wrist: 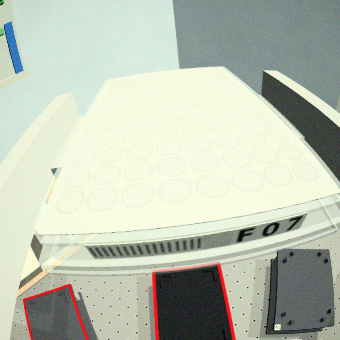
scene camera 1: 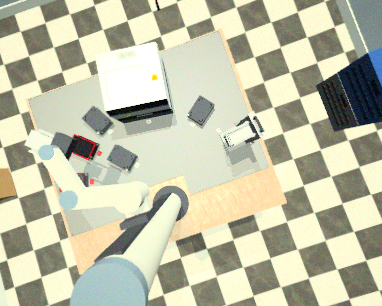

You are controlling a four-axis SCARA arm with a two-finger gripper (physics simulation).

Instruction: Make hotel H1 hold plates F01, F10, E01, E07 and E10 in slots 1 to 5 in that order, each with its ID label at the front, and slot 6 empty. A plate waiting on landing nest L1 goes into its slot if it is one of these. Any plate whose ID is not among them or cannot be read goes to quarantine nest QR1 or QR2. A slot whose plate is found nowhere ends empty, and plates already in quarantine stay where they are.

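Frame: origin at the arm's base, x ahead, y left, z up, level; metres.
Seen in the pictures: gripper, fingertip midpoint: [wrist: 169, 92] [scene camera 1: 35, 140].
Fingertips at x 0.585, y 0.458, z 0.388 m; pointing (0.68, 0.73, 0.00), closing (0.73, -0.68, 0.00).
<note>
Offsets run from my fingertips to a thing's top centre. "*": to the spot under its first point. Level surfaces: height alone.
My gripper [scene camera 1: 40, 140] [wrist: 169, 92] is shut on a pale plate with many round wells, plate F07 @(0.016 m back, 0.017 m right, 0.003 m up) [scene camera 1: 35, 138] [wrist: 190, 115]. Its front label reads F07 in the wrist view. The plate is level and held above the table's left side. A red-edged nest @(0.015 m back, 0.019 m right, 0.322 m down) [scene camera 1: 84, 146] [wrist: 192, 302] with a black inside shows no plate on it. A second red-edged nest @(0.223 m back, 0.114 m left, 0.321 m down) [wrist: 52, 312] has a grey inside; in scene camera 1 the arm hides much of it, and I cannot tell clearly whether a clear plate is on it. The slots of hotel H1 cannot be made out.
A large white machine @(0.219 m ahead, 0.531 m right, 0.129 m down) [scene camera 1: 132, 77] stands at the back. Grey nests @(* 0.120 m ahead, 0.180 m right, 0.326 m down) [scene camera 1: 97, 120] @(* 0.177 m back, 0.262 m right, 0.326 m down) [scene camera 1: 122, 157] @(* 0.056 m back, 0.871 m right, 0.326 m down) [scene camera 1: 201, 110] stand on the table @(0.375 m down) [scene camera 1: 170, 150]. A holder with a pale top @(0.305 m back, 1.011 m right, 0.127 m down) [scene camera 1: 240, 135] is at the right edge. Another grey nest @(0.128 m ahead, 0.170 m right, 0.316 m down) [wrist: 305, 290] shows in the wrist view.
</note>
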